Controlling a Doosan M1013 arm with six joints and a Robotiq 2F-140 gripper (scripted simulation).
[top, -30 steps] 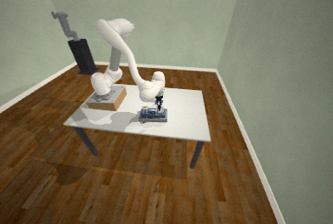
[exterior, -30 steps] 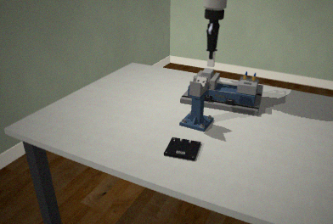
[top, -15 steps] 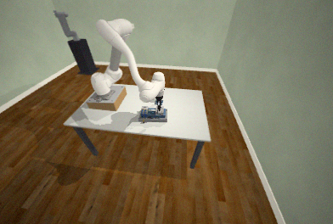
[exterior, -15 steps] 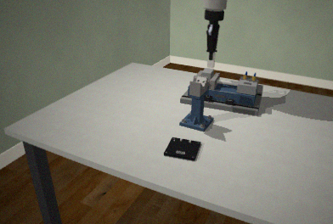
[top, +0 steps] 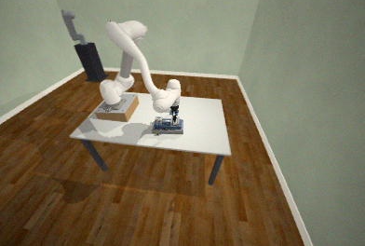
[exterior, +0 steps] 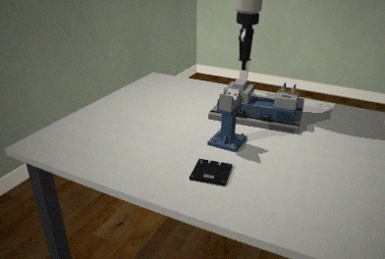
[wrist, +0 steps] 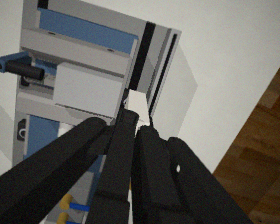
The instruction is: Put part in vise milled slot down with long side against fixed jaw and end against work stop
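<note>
The part is 1 cm behind my hand, 5 cm to the left of it and 5 cm below it. Round my hand: cylinder rod: 10 cm behind, 5 cm to the left, 6 cm below; fixed jaw: 2 cm ahead, 7 cm to the left, 6 cm below; work stop: 1 cm behind, 11 cm to the left, 5 cm below.
</note>
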